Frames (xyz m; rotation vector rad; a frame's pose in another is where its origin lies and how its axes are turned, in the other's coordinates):
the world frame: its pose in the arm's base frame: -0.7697 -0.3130 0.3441 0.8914 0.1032 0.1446
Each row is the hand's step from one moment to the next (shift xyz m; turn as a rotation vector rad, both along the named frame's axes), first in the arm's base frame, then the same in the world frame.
Working: the arm's base frame: its pose in the world frame: 0.8212 -0.1382 -0.3396 -0.8914 -0.1032 -0.1446

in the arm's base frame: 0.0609 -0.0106 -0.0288 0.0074 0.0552 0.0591
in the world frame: 0.0591 -0.0341 -0.0007 0.0148 0.0797 -0.0043
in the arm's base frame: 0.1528 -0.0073 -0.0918 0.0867 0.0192 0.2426
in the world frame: 0.1520 -0.0888 -0.0288 0.0815 0.1941 0.1497
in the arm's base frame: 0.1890 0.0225 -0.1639 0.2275 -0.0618 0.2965
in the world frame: 0.1948 -0.1296 -0.0913 0.2050 0.1744 0.2666
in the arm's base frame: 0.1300 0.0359 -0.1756 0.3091 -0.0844 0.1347
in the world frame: 0.1393 -0.1256 -0.1177 0.2864 0.0273 0.1951
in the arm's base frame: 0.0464 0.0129 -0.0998 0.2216 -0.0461 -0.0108
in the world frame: 0.0508 -0.0737 -0.0653 0.2109 -0.0553 0.0618
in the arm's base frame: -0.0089 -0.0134 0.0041 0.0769 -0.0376 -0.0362
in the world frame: -0.0111 -0.0044 0.0115 0.0705 -0.0579 0.0177
